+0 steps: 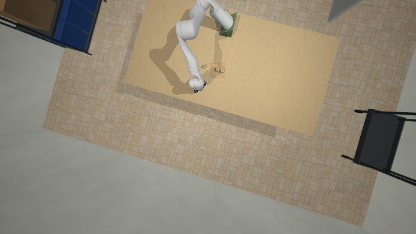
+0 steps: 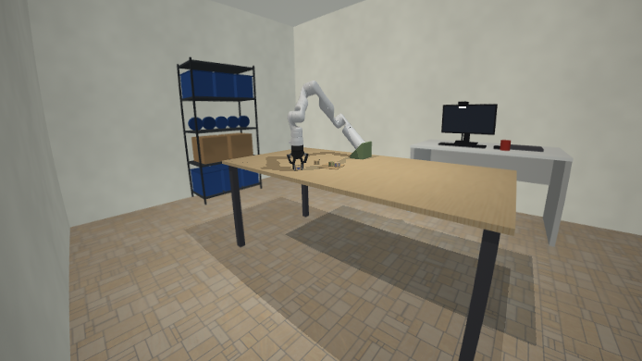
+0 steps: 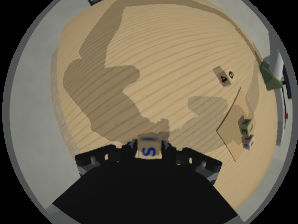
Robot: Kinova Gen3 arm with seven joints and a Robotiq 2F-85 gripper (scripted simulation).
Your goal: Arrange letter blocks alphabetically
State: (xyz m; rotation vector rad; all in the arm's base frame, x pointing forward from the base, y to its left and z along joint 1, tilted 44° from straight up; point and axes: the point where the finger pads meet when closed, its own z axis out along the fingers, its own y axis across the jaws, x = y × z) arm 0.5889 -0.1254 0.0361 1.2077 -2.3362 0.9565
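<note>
My gripper is now 20 cm past the green-marked block and 11 cm to the right of it. Also, from my hand: tan mat 20 cm behind, 11 cm to the left, 2 cm below.
</note>
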